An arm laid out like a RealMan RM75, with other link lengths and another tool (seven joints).
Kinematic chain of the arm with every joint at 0, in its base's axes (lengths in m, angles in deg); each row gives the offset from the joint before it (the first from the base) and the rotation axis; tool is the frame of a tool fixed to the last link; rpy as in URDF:
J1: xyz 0 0 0.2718 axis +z
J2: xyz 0 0 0 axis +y
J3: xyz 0 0 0.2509 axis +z
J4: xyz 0 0 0 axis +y
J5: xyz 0 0 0.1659 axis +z
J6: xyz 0 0 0 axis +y
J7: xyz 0 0 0.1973 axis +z
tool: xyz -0.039 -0.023 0.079 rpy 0 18.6 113.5
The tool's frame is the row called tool.
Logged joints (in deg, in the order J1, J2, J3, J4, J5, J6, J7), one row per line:
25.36, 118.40, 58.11, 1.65, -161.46, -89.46, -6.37
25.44, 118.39, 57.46, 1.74, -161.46, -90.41, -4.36
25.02, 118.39, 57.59, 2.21, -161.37, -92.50, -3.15
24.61, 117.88, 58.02, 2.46, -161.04, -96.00, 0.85
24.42, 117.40, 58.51, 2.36, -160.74, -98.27, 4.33
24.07, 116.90, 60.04, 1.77, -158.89, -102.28, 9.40
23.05, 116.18, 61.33, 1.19, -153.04, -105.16, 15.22
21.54, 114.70, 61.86, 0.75, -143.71, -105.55, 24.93
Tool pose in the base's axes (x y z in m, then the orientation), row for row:
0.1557, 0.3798, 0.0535, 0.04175, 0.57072, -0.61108, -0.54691
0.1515, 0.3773, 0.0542, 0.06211, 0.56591, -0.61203, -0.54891
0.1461, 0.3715, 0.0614, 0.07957, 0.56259, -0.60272, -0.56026
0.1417, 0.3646, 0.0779, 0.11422, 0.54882, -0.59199, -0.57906
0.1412, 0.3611, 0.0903, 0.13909, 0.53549, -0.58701, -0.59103
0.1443, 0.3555, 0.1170, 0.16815, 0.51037, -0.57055, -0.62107
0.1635, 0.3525, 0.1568, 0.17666, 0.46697, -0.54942, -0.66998
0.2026, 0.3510, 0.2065, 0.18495, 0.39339, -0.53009, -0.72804
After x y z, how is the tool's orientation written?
As a quaternion, w x y z.
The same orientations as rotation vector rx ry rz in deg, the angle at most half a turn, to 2 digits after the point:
100.09, -107.16, -95.91
98.02, -106.01, -95.08
96.44, -103.32, -96.04
92.19, -99.44, -97.27
88.69, -97.22, -97.89
83.17, -92.98, -101.21
75.74, -89.12, -108.67
63.52, -85.59, -117.56

